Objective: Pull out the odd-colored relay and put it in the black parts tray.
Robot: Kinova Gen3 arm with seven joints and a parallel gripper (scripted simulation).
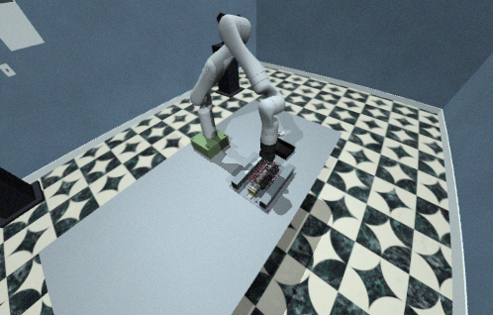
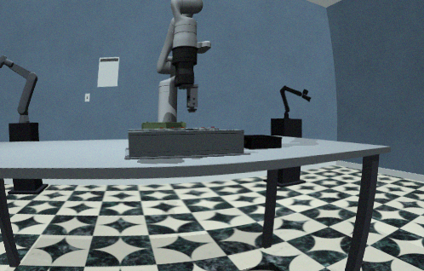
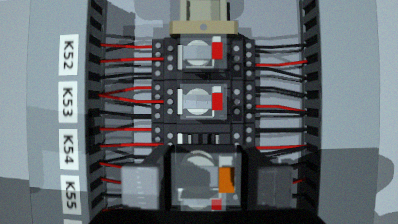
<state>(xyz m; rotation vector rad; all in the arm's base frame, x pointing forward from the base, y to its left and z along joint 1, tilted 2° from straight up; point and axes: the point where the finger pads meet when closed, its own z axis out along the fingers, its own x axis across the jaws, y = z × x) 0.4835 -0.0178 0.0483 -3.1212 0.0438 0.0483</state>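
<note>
Right now my hand is 240 mm to the right of the black parts tray, 130 mm above it and 40 mm past it. Round my hand: K54 relay (10 mm below); then K52 relay (100 mm below, 60 mm to the left); then K53 relay (100 mm below, 30 mm to the left).
</note>
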